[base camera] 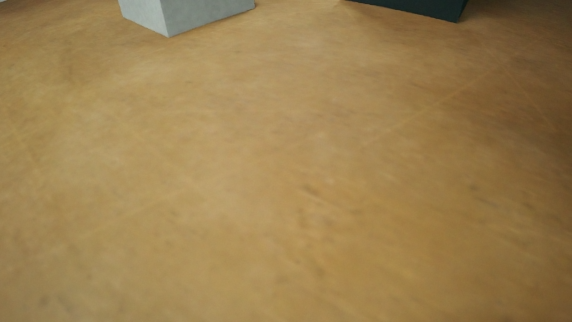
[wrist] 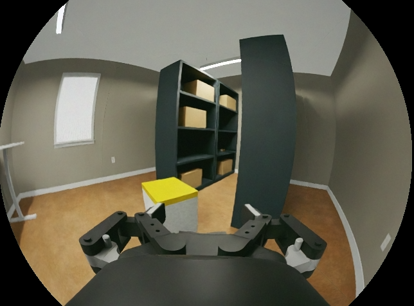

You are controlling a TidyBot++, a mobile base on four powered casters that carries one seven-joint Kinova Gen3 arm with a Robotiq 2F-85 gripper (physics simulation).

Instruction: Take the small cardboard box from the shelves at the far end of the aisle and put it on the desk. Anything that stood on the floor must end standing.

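Frame: origin at the arm's base, x up, y back, z right, level; centimetres.
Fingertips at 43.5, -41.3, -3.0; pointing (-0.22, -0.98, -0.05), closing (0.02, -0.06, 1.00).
A point is followed by its place in that frame, as x, y, z.
Dark shelves (wrist: 167, 125) stand ahead in the wrist view, with several cardboard boxes on their boards. A very small brown thing (wrist: 222, 149) lies on a lower board of the farther section; it is too small to tell if it is the small cardboard box. A white-topped table (wrist: 12, 146), possibly the desk, shows in part at the left edge. A grey bin with a yellow lid (wrist: 170, 190) (base camera: 165, 15) {-32.6, -104.1, -37.3} stands upright on the floor before the shelves. My gripper (wrist: 202, 212) is open and empty, well short of the shelves.
A second tall dark shelf unit (wrist: 266, 130) (base camera: 415, 5) {-36.6, -122.8, 45.8} stands to the right, its side panel facing me. The aisle lies between it and the left shelves. Walls (wrist: 372, 150) close the room at the right and behind; a window (wrist: 77, 110) is at the left.
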